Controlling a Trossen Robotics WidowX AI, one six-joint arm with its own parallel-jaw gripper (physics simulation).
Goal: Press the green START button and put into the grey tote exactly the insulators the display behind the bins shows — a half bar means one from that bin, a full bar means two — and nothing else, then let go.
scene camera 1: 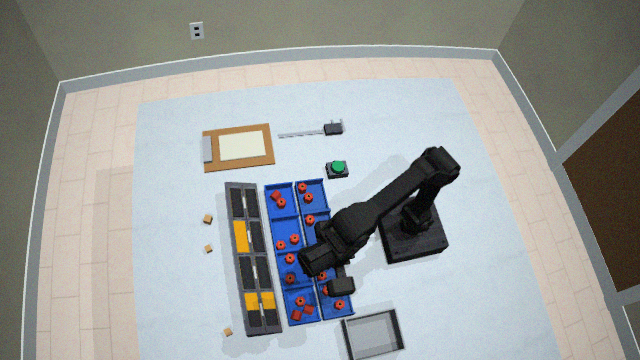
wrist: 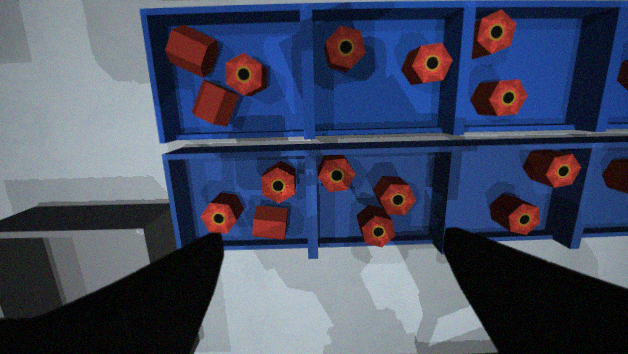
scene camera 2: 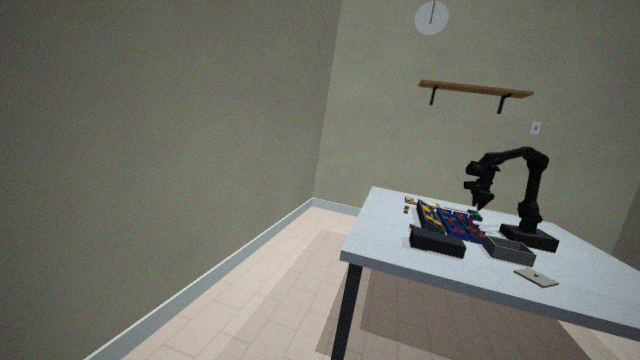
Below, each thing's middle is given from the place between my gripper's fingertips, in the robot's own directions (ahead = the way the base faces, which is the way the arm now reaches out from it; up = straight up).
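Here is the grey tote (scene camera 1: 382, 327), and my hand is 110 mm above it, 110 mm past it and 190 mm to the right of it. The brown board with cream pad (scene camera 1: 247, 146) is lower than my hand by 130 mm, and it sits 200 mm ahead of my hand and 480 mm to the right of it.
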